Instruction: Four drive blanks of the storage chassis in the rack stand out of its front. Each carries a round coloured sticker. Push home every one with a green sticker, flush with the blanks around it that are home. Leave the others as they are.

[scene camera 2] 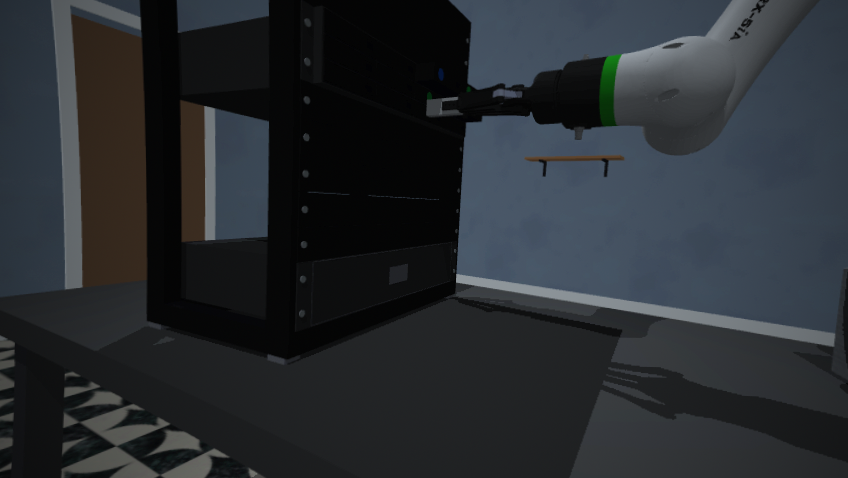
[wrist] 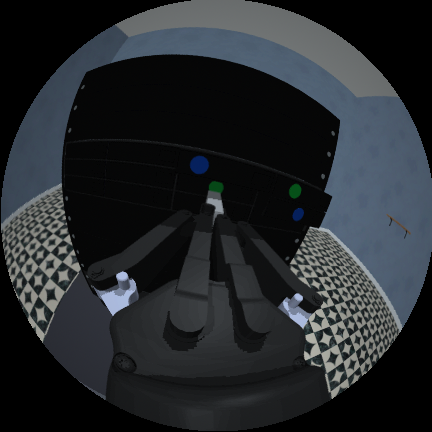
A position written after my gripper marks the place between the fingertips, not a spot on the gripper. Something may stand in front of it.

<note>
I see my gripper (scene camera 2: pixel 428 108) and a rack (scene camera 2: pixel 346 96).
The rack is seen too in the wrist view (wrist: pixel 161 130). My gripper shows as well in the wrist view (wrist: pixel 211 200).
</note>
